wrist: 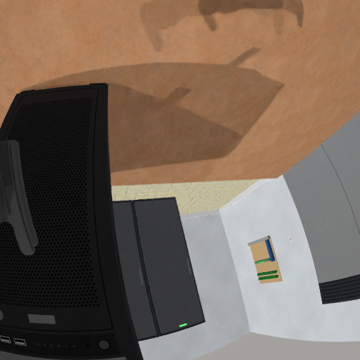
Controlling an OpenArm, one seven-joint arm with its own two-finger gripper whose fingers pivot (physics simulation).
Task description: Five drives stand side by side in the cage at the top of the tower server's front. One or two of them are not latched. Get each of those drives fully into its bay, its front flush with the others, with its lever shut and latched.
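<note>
The black tower server (57,200) fills the left of the wrist view. Its perforated front panel faces the camera, with a small grey label plate below the mesh. A strip with USB ports (19,342) and a round button (103,345) runs along the bottom left. The drive cage, the five drives and their levers do not show in this view, so their state cannot be seen. A grey finger (25,220) of my gripper shows at the left edge, in front of the mesh. The other finger is out of frame. The gripper stands open, with no object seen at the visible finger.
An orange-brown surface (200,45) spans the top, with shadows of the tower and arm. Dark cabinets (162,265) stand beyond the tower. A board with green and blue strips (265,267) hangs on the pale wall (295,310). A large grey unit (325,215) is at the right.
</note>
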